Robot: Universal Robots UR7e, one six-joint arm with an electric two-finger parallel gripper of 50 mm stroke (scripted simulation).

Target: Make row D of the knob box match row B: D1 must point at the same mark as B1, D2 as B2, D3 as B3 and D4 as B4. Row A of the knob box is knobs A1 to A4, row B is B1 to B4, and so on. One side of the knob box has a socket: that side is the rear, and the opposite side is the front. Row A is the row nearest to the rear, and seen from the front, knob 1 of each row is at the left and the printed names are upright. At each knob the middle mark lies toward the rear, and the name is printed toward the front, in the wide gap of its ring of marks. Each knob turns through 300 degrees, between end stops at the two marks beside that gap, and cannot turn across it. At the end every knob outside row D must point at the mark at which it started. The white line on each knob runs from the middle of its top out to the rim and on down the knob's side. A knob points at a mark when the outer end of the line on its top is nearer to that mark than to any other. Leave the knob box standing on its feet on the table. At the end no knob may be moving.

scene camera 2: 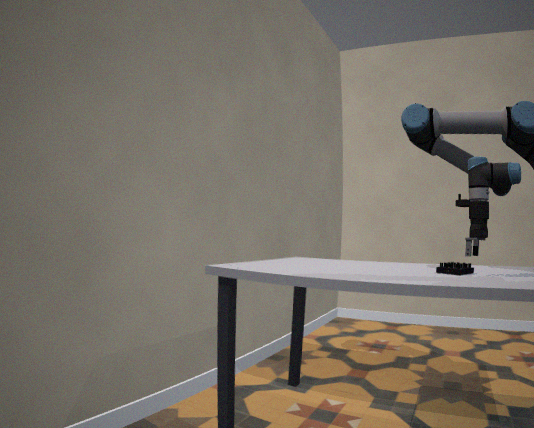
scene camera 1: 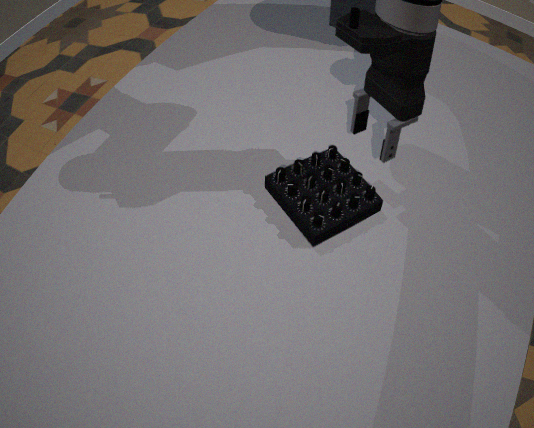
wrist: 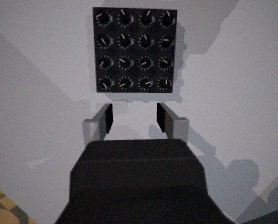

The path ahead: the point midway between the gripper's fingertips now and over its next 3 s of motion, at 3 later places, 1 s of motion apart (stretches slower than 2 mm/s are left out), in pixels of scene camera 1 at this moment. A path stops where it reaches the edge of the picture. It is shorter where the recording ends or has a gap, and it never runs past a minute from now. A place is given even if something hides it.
My gripper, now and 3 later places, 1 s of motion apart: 372, 144; 370, 147; 368, 149; 362, 142
